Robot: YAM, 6 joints.
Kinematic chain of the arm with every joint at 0, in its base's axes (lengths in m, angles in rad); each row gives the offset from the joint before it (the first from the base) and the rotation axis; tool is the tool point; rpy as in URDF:
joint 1: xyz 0 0 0.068 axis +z
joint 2: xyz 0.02 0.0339 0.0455 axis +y
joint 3: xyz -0.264 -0.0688 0 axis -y
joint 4: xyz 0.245 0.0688 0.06 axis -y
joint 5: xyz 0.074 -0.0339 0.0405 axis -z
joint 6: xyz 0.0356 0 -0.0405 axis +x
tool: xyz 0 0 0 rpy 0 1.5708 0
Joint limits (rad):
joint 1: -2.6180..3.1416
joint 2: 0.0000..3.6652
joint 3: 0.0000..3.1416
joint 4: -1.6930..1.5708
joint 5: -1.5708..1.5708
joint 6: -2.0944..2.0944
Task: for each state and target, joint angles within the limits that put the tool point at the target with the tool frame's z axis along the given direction. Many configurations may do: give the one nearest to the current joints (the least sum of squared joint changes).
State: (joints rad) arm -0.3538 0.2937 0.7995 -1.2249 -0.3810 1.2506
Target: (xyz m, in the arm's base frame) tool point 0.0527 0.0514 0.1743 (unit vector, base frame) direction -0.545 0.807 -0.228
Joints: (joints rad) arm 0.3047 1.1588 0.3954 -1.6909 -1.2032 1.2506
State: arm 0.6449 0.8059 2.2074 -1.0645 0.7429 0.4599
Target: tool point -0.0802 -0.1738 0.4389 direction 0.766 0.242 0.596
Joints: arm 1.0384 0.0018 1.4122 -0.6261 0.5669 0.4599
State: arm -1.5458 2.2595 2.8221 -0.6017 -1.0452 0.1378
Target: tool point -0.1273 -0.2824 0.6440 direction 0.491 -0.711 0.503
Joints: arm -2.0837 1.8740 2.5593 0.2404 -0.8897 0.1378
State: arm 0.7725 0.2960 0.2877 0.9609 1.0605 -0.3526
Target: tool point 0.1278 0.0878 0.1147 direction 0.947 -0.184 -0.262
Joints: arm 0.7869 1.1338 0.0019 0.6790 0.9286 -0.3526
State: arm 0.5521 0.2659 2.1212 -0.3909 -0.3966 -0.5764
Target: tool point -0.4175 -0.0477 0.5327 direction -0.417 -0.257 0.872
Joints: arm 0.0955 0.5009 2.5166 0.0220 0.2178 -0.5764
